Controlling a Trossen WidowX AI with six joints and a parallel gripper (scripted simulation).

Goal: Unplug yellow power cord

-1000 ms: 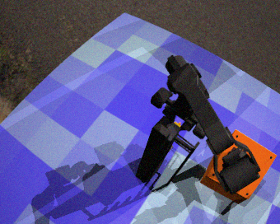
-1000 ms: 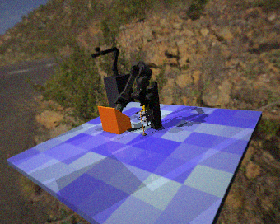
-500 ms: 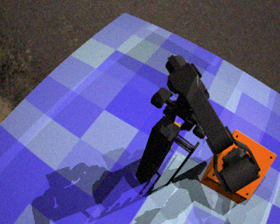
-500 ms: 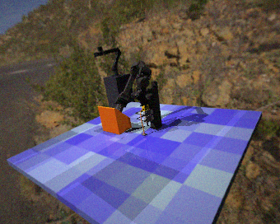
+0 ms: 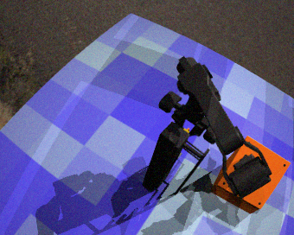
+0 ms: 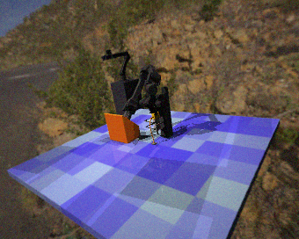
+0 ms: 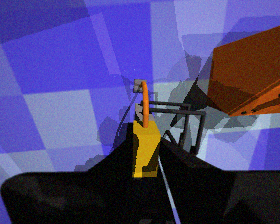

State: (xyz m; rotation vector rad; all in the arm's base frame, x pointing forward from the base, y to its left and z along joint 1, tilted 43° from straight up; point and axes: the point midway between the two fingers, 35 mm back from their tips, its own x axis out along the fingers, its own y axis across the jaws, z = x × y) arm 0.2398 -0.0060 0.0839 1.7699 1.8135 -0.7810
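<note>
Right now my gripper tip is 3 cm to the right of the yellow plug.
</note>
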